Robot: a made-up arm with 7 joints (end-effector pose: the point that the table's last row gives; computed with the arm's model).
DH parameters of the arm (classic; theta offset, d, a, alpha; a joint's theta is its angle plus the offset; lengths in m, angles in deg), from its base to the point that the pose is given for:
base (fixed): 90 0.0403 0 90
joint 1: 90 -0.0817 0.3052 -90
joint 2: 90 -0.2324 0.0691 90
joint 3: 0 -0.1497 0.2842 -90
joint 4: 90 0.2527 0.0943 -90
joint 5: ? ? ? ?
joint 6: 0 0.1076 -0.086 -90
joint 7: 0 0.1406 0.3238 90
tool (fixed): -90 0.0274 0 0
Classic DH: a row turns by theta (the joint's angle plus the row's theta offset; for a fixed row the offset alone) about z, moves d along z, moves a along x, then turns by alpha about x.
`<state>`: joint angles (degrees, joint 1 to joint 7).
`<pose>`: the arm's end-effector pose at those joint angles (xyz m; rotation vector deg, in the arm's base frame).
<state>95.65 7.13 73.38 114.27 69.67 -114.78 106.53</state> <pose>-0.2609 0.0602 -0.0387 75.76 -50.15 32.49</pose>
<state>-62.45 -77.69 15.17 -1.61 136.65 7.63 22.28</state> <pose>-0.1902 0.4628 0.7162 50.97 10.21 -76.62</pose>
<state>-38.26 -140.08 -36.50 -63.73 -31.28 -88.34 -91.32</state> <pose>0.0816 0.6331 -0.0249 -121.67 66.55 -74.48</pose>
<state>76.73 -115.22 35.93 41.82 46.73 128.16 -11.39</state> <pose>-0.3046 -0.5751 -0.2059 -129.09 75.80 -35.44</pose>
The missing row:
joint 5: 90 -0.0615 0.1289 -90
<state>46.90 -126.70 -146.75 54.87 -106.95 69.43 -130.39</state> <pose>-0.1653 -0.0558 0.3755 -83.06 29.03 -69.89</pose>
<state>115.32 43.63 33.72 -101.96 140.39 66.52 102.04</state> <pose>-0.1409 -0.0431 0.0553 104.40 13.28 -20.84</pose>
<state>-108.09 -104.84 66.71 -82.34 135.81 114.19 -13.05</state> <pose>-0.0652 0.4373 0.3858 18.96 -16.86 -73.29</pose>
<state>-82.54 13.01 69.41 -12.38 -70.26 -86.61 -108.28</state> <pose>-0.4895 -0.1120 0.2839 -3.19 -2.90 78.86</pose>
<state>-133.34 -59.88 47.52 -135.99 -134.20 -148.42 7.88</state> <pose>-0.3669 0.5346 -0.0774 -128.57 76.53 33.16</pose>
